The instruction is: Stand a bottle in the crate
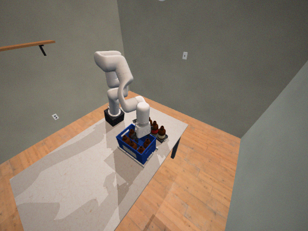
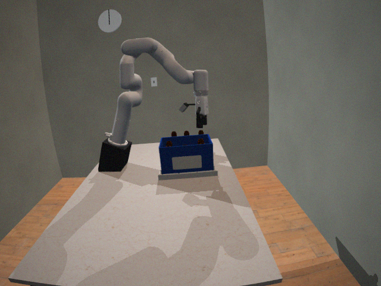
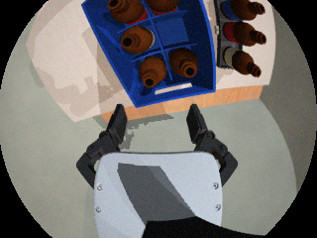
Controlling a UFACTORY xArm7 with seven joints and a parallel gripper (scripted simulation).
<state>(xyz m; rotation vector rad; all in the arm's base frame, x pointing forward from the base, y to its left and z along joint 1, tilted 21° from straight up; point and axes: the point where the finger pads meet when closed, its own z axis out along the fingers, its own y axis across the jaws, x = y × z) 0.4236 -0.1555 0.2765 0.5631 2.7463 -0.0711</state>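
The dark tray is 27 cm to the left of my hand, 25 cm below it and 6 cm behind it. Also, from my hand: blue crate: 18 cm below, 9 cm behind, 3 cm to the left.
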